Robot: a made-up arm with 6 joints.
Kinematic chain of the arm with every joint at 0, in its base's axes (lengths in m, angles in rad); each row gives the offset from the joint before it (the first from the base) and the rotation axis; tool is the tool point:
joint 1: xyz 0 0 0.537 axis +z
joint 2: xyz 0 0 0 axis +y
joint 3: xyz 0 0 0.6 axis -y
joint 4: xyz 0 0 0 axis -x
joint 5: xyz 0.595 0 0 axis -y
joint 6: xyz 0 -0.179 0 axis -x
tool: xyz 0 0 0
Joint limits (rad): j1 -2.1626..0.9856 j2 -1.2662..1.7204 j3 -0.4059..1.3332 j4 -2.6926..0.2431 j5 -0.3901..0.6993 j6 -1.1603..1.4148
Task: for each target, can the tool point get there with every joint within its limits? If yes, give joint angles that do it. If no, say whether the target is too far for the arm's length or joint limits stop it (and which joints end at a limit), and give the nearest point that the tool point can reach.
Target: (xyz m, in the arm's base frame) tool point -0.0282 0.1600 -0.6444
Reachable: no: joint limits stop it (at a limit: joint 1, joint 2) | nearest point 0.1429 0.3208 -0.1196 | short by 0.575 m
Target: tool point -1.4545 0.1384 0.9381
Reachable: no: too far | nearest point -1.1128 0.1059 0.9871 | short by 0.347 m
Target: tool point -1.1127 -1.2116 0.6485
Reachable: no: too far | nearest point -0.8079 -0.8904 0.6186 | short by 0.444 m
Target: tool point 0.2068 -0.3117 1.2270
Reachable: yes | joints -0.9569 -0.3973 0.1163 -1.5119 0.0134 0.3534
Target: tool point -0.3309 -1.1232 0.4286
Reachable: yes | joints -1.7065 1.4289 1.1540 -0.1854 0.3443 0.1349
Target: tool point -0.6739 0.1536 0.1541
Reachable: no: joint limits stop it (at a limit: joint 1, joint 3) | nearest point -0.3307 -0.1828 0.0188 | short by 0.499 m
